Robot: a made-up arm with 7 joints.
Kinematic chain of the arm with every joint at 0, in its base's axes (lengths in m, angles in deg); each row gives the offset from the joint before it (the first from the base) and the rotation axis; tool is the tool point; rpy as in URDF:
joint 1: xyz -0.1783 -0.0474 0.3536 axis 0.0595 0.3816 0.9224
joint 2: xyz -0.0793 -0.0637 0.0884 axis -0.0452 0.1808 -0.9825
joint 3: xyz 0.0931 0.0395 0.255 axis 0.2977 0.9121 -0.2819
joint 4: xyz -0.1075 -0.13 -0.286 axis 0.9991 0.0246 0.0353
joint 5: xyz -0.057 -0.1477 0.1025 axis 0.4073 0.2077 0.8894
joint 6: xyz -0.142 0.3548 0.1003 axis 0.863 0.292 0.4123
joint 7: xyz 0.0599 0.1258 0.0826 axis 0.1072 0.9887 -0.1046
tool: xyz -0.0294 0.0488 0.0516 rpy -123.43 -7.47 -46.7
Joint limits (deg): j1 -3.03..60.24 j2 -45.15..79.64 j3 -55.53..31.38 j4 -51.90..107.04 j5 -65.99..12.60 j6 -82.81..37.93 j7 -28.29..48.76
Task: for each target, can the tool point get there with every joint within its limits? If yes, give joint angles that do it. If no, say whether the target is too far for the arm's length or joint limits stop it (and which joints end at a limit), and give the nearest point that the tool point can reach.
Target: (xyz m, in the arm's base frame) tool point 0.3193 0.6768 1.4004
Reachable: no: joint limits stop it (at a limit: joint 1, joint 2, joint 3, joint 4, joint 5, joint 7) | nearest point 0.1288 0.2504 0.8941 | short by 0.689 m
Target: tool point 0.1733 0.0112 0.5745
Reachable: yes | joints 49.34 -3.72 0.00 93.04 -47.47 -67.42 19.54
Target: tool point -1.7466 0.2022 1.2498
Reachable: no: too far | nearest point -0.8438 0.0115 0.7728 | short by 1.039 m
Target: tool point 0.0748 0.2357 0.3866
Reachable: yes | joints 4.62 -15.87 -33.18 -39.91 -49.20 -19.09 -3.31
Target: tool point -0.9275 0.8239 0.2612
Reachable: no: joint limits stop it (at a limit: joint 1, joint 4) | nearest point -0.6018 0.3468 0.4831 | short by 0.619 m
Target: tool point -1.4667 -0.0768 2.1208
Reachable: no: too far | nearest point -0.6734 -0.0873 0.9616 | short by 1.405 m
